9 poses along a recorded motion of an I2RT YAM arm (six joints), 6.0 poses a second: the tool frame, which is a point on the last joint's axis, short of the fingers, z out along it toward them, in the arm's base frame.
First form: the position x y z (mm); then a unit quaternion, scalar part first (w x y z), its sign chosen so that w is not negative.
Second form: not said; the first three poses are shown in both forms.
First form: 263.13 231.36 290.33 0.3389 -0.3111 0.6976 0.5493
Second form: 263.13 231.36 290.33 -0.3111 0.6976 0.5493 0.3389
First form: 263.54 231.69 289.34 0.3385 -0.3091 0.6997 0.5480
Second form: 263.54 231.69 289.34 -0.3091 0.6997 0.5480 0.3385
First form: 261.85 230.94 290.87 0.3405 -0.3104 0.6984 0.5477
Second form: 261.85 230.94 290.87 -0.3104 0.6984 0.5477 0.3405
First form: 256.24 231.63 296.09 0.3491 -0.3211 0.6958 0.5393
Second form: 256.24 231.63 296.09 -0.3211 0.6958 0.5393 0.3491
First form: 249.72 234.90 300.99 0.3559 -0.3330 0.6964 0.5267
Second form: 249.72 234.90 300.99 -0.3330 0.6964 0.5267 0.3559
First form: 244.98 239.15 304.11 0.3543 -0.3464 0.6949 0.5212
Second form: 244.98 239.15 304.11 -0.3464 0.6949 0.5212 0.3543
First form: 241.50 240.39 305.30 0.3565 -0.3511 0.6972 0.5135
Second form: 241.50 240.39 305.30 -0.3511 0.6972 0.5135 0.3565
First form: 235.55 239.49 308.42 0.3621 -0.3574 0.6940 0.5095
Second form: 235.55 239.49 308.42 -0.3574 0.6940 0.5095 0.3621
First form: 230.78 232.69 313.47 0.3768 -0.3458 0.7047 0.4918
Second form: 230.78 232.69 313.47 -0.3458 0.7047 0.4918 0.3768
